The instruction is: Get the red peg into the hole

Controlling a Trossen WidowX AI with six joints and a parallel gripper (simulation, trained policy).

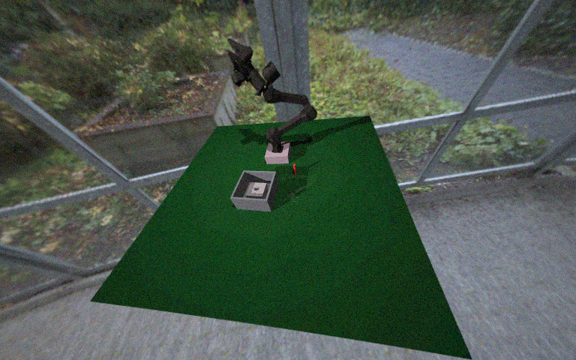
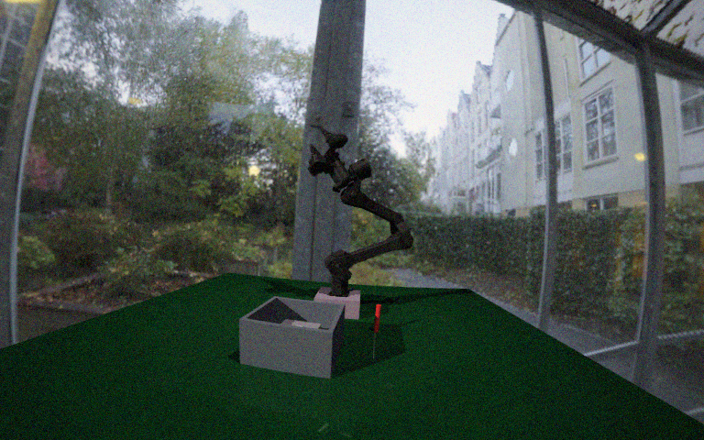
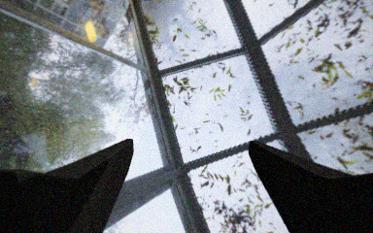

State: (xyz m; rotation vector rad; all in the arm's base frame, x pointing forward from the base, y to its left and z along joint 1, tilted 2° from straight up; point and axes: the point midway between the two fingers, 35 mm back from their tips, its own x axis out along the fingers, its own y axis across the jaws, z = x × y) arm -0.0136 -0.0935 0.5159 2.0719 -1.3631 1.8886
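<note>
The red peg is 57 cm below my gripper tip, 26 cm to the left of it and 15 cm ahead of it. Also, from my gripper tip: grey box (58 cm below, 33 cm ahead, 9 cm to the left).
</note>
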